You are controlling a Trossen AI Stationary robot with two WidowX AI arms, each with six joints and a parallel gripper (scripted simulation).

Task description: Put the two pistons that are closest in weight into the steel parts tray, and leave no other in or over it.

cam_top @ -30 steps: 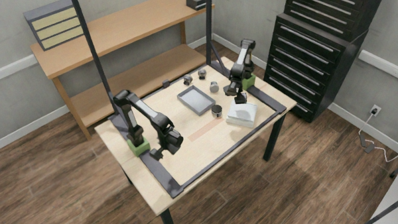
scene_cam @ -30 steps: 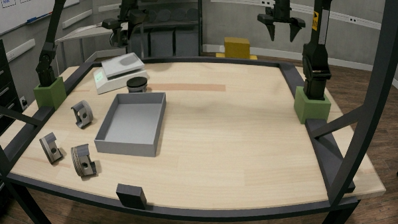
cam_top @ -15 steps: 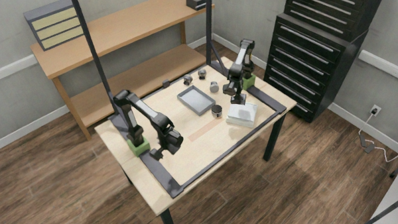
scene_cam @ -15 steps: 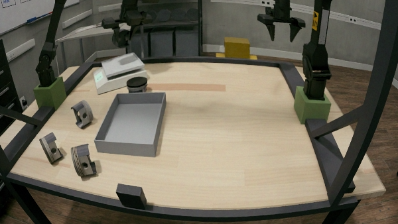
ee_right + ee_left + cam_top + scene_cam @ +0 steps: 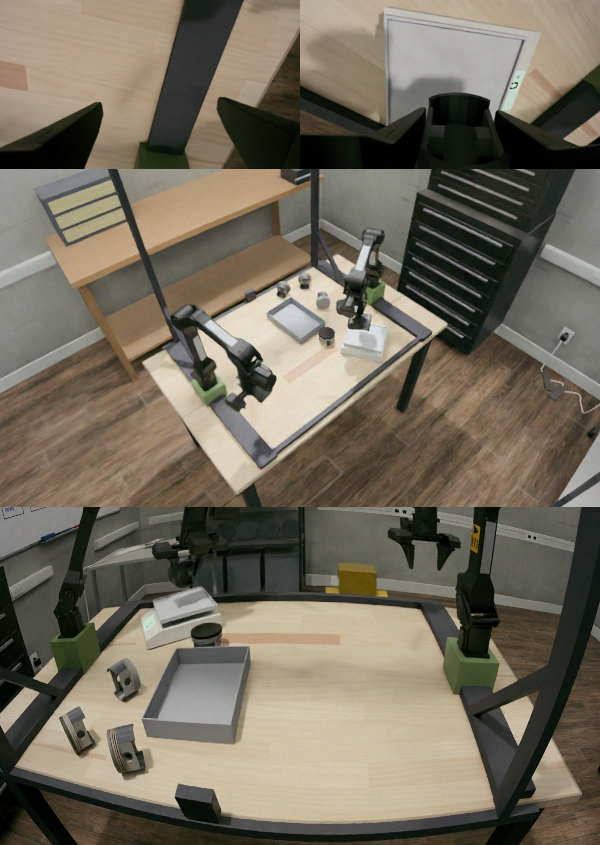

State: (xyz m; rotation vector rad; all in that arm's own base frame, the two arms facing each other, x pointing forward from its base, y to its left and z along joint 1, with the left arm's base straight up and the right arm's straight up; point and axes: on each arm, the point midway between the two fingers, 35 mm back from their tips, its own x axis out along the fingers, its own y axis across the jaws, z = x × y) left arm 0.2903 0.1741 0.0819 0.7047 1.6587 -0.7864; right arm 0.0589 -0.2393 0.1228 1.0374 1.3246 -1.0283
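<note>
Right now the grey pan is 12 cm below my left hand, 3 cm to the left of it and 3 cm ahead of it. From my left hand the other things lie so: white scale (14 cm below, 4 cm to the left, 2 cm ahead); then steel parts tray (28 cm behind, 16 cm below, 12 cm to the right).
</note>
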